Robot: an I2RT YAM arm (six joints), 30 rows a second.
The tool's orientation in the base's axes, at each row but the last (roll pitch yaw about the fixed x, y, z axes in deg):
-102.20, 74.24, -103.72
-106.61, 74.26, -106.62
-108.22, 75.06, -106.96
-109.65, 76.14, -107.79
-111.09, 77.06, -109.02
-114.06, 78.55, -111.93
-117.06, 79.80, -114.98
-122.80, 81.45, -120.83
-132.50, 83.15, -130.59
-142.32, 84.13, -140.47
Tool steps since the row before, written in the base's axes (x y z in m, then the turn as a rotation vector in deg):
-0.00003, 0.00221, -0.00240, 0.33, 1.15, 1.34
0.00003, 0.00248, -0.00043, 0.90, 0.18, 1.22
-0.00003, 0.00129, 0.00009, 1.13, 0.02, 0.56
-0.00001, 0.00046, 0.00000, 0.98, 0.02, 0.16
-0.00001, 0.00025, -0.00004, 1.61, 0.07, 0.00
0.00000, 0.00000, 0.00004, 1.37, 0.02, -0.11
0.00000, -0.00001, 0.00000, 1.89, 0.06, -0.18
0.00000, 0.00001, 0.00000, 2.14, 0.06, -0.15
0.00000, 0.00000, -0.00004, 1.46, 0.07, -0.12
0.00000, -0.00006, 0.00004, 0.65, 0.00, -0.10
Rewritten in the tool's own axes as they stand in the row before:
0.00173, 0.00277, 0.00003, -1.61, 0.76, 0.21
-0.00023, 0.00251, 0.00004, -1.29, -0.15, 0.80
-0.00040, 0.00123, -0.00002, -0.63, -0.15, 1.08
-0.00010, 0.00045, 0.00000, -0.23, -0.06, 0.96
-0.00001, 0.00025, 0.00000, -0.13, 0.00, 1.61
-0.00004, -0.00001, 0.00000, 0.00, -0.02, 1.37
0.00000, -0.00001, 0.00000, 0.03, 0.01, 1.90
0.00000, 0.00001, 0.00000, -0.02, -0.01, 2.15
0.00004, 0.00000, 0.00000, 0.00, 0.03, 1.47
-0.00004, -0.00006, -0.00001, 0.05, -0.02, 0.66

